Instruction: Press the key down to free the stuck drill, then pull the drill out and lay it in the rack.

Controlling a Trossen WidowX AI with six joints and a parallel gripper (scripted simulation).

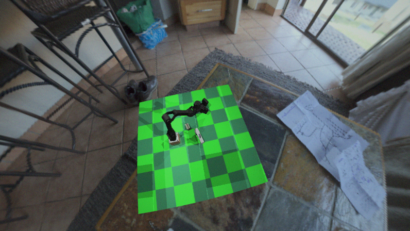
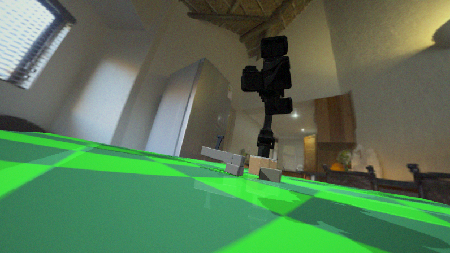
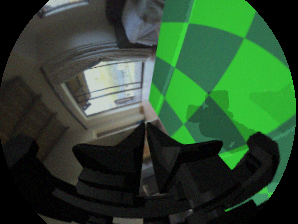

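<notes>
Now: gripper tip 15 cm past the dark key, 32 cm to the left of it and 13 cm above it. The rest, counted from my gripper tip: long grey holder 15 cm behind, 29 cm to the right, 18 cm below; then drill 16 cm behind, 27 cm to the right, 18 cm below; then small grey rack block 27 cm behind, 15 cm to the right, 21 cm below.
</notes>
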